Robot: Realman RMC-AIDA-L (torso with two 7-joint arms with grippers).
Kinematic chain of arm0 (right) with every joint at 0, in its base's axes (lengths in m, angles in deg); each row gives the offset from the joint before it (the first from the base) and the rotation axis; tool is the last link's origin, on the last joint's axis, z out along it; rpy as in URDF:
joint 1: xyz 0 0 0.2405 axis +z
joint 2: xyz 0 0 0 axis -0.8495 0.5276 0
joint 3: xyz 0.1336 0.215 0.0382 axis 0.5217 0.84 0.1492
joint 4: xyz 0 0 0 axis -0.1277 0.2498 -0.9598
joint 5: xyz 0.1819 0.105 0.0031 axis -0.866 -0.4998 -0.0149
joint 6: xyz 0 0 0 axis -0.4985 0.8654 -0.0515
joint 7: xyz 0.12 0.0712 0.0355 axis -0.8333 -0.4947 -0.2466
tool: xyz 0 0 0 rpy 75.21 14.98 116.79
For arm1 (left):
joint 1: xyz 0 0 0.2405 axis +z
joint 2: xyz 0 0 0 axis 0.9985 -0.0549 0
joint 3: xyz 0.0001 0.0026 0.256 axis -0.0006 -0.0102 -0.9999
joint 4: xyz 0 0 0 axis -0.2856 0.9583 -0.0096
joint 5: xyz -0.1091 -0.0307 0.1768 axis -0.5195 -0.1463 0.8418
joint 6: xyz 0 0 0 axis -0.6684 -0.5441 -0.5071
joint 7: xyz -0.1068 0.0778 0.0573 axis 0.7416 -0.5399 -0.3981
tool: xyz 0 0 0 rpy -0.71 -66.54 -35.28
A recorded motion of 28 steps. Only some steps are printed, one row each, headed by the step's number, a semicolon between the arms.
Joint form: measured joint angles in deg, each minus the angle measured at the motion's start. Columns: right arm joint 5, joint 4, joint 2, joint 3, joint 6, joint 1, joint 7; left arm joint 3, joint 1, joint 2, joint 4, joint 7, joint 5, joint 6.
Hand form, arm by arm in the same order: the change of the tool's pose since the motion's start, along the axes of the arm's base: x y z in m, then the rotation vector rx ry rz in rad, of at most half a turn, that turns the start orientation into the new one. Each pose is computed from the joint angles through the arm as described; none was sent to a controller.
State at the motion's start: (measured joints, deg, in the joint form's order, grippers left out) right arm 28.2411 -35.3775 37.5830 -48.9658 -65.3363 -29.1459 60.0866; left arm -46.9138 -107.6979 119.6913 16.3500 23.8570 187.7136 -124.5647
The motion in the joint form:
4: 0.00 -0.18 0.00 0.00 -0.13 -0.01 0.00; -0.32 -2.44 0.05 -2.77 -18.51 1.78 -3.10
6: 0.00 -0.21 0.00 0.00 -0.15 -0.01 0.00; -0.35 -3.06 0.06 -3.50 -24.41 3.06 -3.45
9: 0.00 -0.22 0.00 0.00 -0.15 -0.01 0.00; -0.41 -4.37 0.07 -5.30 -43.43 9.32 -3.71
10: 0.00 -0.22 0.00 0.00 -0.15 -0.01 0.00; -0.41 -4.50 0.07 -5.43 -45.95 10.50 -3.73
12: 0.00 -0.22 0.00 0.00 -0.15 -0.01 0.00; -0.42 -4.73 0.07 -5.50 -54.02 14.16 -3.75
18: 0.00 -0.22 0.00 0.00 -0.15 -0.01 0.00; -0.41 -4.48 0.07 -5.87 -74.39 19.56 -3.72
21: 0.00 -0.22 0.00 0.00 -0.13 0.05 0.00; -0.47 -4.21 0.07 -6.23 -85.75 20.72 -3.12
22: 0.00 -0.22 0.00 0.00 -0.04 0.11 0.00; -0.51 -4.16 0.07 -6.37 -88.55 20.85 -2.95
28: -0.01 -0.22 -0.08 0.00 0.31 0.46 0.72; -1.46 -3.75 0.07 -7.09 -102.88 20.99 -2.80
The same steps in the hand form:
4: -0.0010 0.0001 0.0000 0.0014 0.0025 0.0040; 0.0324 0.0085 -0.0038 0.1157 0.2476 -0.1702
6: -0.0011 0.0001 0.0000 0.0017 0.0029 0.0046; 0.0411 0.0096 -0.0067 0.1470 0.3338 -0.2221
9: -0.0012 0.0001 0.0000 0.0017 0.0031 0.0047; 0.0647 0.0068 -0.0193 0.2450 0.6272 -0.4040
10: -0.0012 0.0001 0.0000 0.0017 0.0031 0.0047; 0.0675 0.0057 -0.0213 0.2587 0.6679 -0.4331
12: -0.0012 0.0001 0.0000 0.0017 0.0031 0.0047; 0.0735 0.0014 -0.0273 0.3065 0.8018 -0.5216
18: -0.0012 0.0001 0.0000 0.0017 0.0031 0.0047; 0.0797 -0.0080 -0.0362 0.4639 1.1139 -0.6708
21: -0.0015 0.0004 0.0000 0.0015 0.0030 0.0055; 0.0802 -0.0110 -0.0396 0.5561 1.2835 -0.7188
22: -0.0017 0.0008 -0.0001 0.0006 0.0028 0.0052; 0.0804 -0.0115 -0.0403 0.5794 1.3242 -0.7284
28: -0.0028 0.0030 0.0000 0.0025 -0.0111 0.0056; 0.0817 -0.0163 -0.0438 0.7073 1.5229 -0.7767

